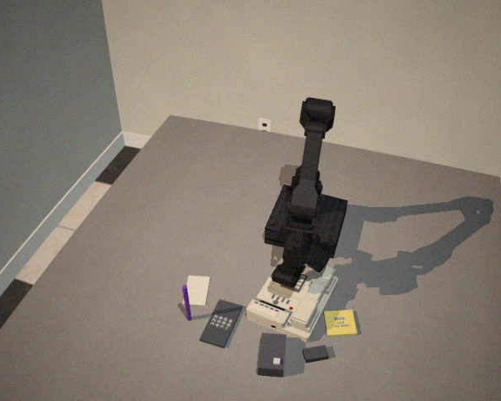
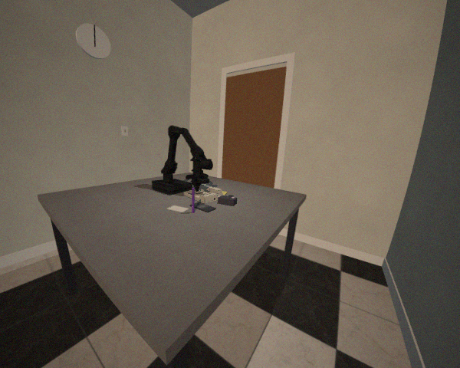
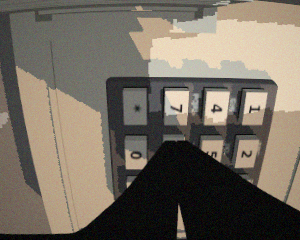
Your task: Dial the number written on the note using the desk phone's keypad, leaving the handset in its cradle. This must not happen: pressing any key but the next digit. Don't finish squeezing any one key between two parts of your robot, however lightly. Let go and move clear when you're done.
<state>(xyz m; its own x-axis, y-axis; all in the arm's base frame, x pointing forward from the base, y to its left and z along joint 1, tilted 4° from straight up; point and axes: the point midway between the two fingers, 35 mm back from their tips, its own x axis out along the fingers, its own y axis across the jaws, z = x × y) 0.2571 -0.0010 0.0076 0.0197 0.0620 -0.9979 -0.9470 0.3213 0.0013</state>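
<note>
My hand is 3 cm short of the 2 key, 1 cm to the left of it and 3 cm above it. From my hand the other things lie so: 1 key 3 cm ahead, 1 cm to the left, 3 cm below; then cream desk phone 6 cm ahead, 4 cm below; then handset 7 cm ahead, 5 cm to the left, 2 cm below.
</note>
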